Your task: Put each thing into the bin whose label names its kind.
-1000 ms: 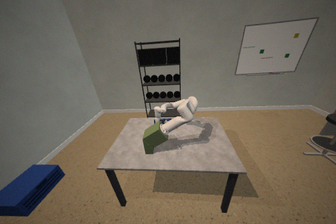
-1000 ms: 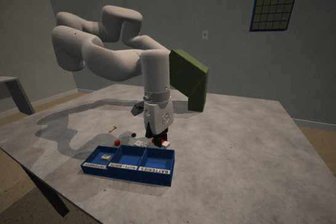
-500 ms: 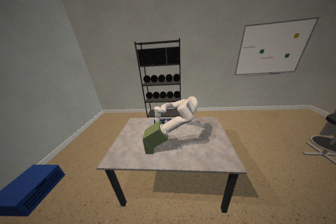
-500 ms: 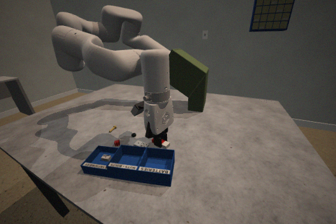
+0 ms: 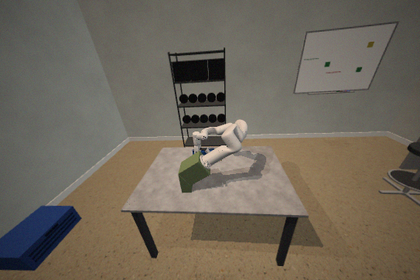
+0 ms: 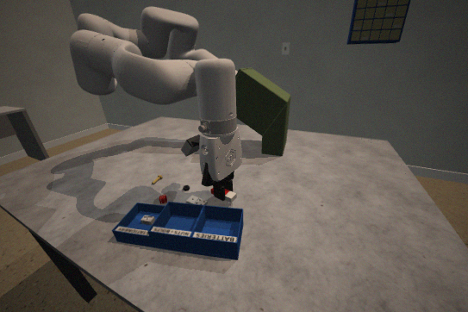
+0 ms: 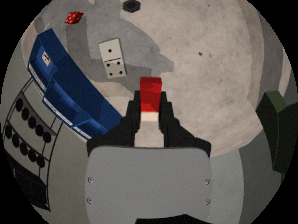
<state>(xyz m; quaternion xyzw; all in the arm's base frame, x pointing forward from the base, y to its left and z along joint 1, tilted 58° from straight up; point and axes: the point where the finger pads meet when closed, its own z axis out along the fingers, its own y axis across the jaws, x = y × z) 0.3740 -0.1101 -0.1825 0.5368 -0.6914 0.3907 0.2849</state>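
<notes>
Now: the small silver piece 130 mm ahead of my hand, 130 mm to the right of it and 20 mm below it. Also, from my hand: white domino (30 mm ahead, 60 mm to the right, 30 mm below); black nut (10 mm behind, 120 mm to the right, 30 mm below); red-and-white eraser (10 mm to the left, 20 mm below).
</notes>
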